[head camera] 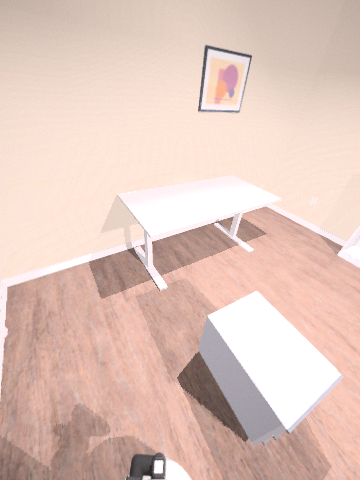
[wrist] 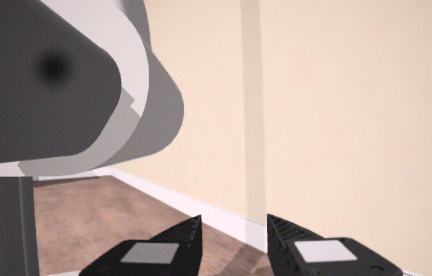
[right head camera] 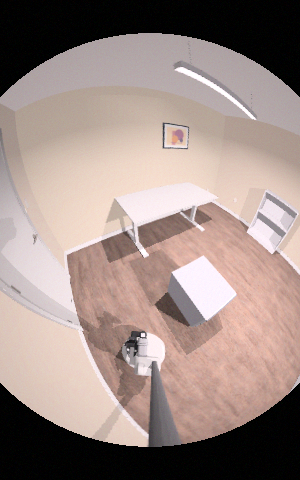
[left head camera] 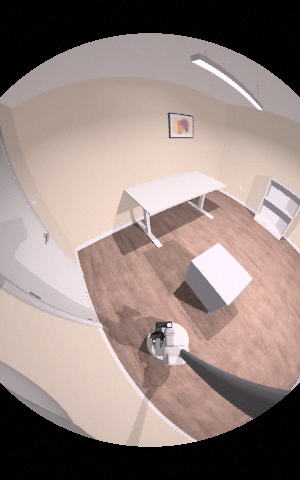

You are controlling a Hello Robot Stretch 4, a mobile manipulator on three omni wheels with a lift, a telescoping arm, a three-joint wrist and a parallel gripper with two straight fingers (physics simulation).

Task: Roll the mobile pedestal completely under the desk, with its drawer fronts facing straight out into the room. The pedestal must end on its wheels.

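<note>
The white mobile pedestal [head camera: 272,357] [left head camera: 220,275] [right head camera: 202,290] stands upright on the floor, out in front of the desk and apart from it. Its plain grey side and its top show. The edges of its drawer fronts show at its near end, turned away from the desk; the front faces and the wheels are hidden. The white desk [head camera: 200,200] [left head camera: 175,187] [right head camera: 165,200] stands along the wall, with a T-shaped leg at each end. My gripper [wrist: 234,233] is open and empty, folded in over my base, apart from the pedestal and the desk.
A white door [left head camera: 45,265] [right head camera: 30,265] is at the left. A white shelf unit [left head camera: 258,218] [right head camera: 251,231] stands by the right wall. A framed picture [head camera: 225,82] hangs above the desk. In the wrist view a wall with a white baseboard [wrist: 215,218] rises beyond the fingers.
</note>
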